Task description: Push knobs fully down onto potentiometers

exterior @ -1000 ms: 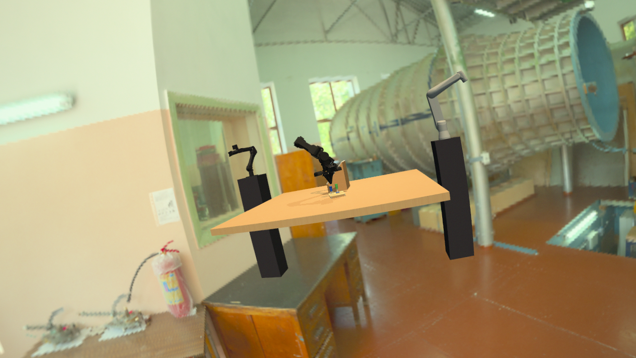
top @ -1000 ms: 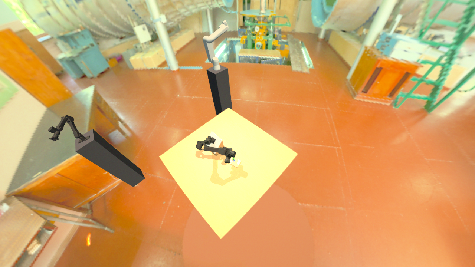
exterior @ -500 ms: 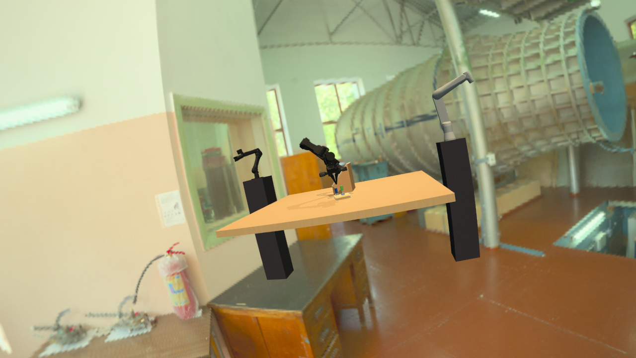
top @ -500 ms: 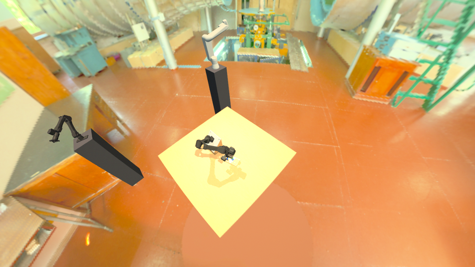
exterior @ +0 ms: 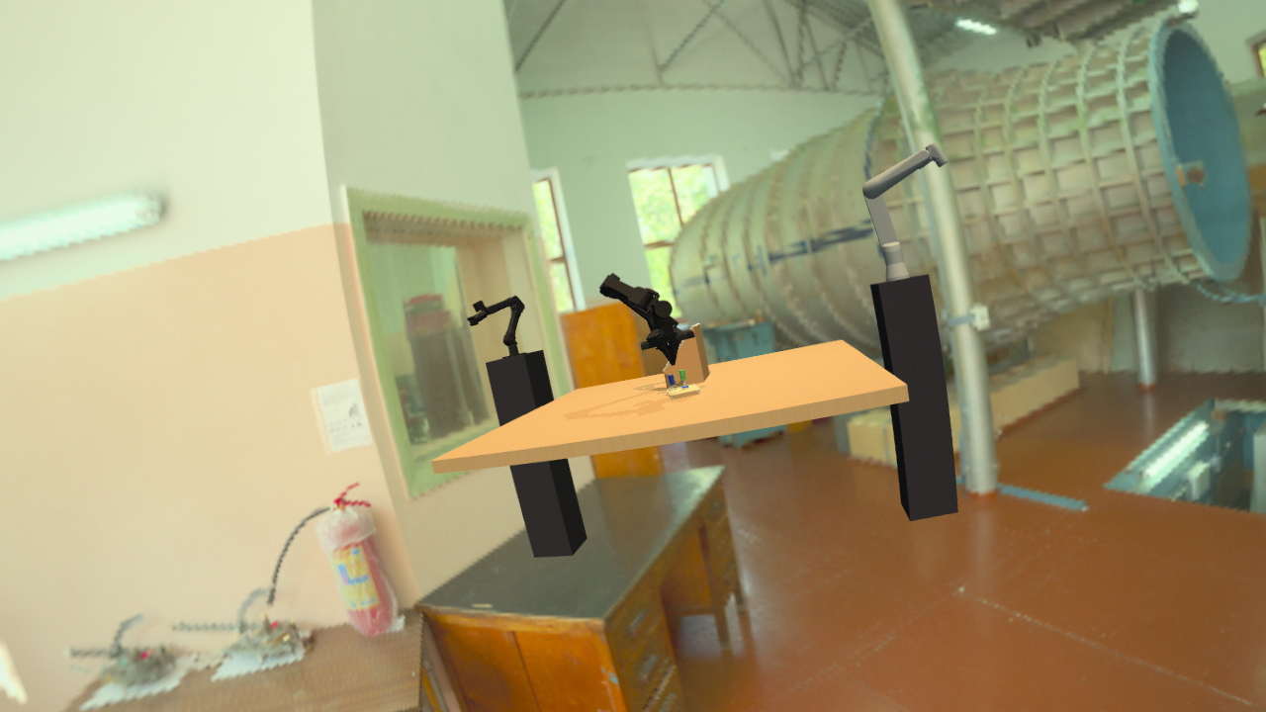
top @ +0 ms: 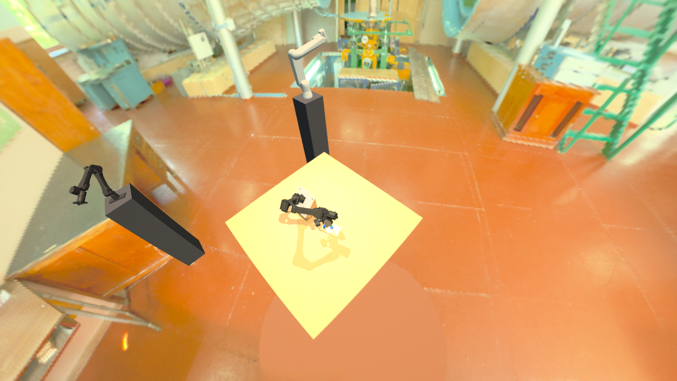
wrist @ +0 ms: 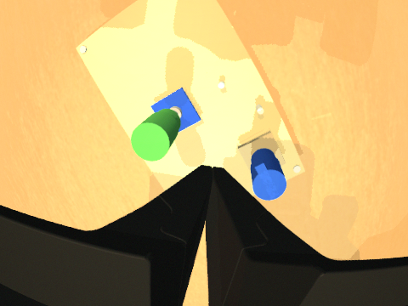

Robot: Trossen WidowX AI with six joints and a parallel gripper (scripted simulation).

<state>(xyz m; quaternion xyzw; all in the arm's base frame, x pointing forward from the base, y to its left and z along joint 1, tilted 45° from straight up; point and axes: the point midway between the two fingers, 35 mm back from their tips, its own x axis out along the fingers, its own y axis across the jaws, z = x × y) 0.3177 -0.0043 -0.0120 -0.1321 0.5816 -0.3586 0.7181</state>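
Now: the green knob 10 mm ahead of my gripper tip, 30 mm to the left of it and 40 mm below it. The rest, counted from my gripper tip: blue knob 30 mm behind, 20 mm to the right, 50 mm below.
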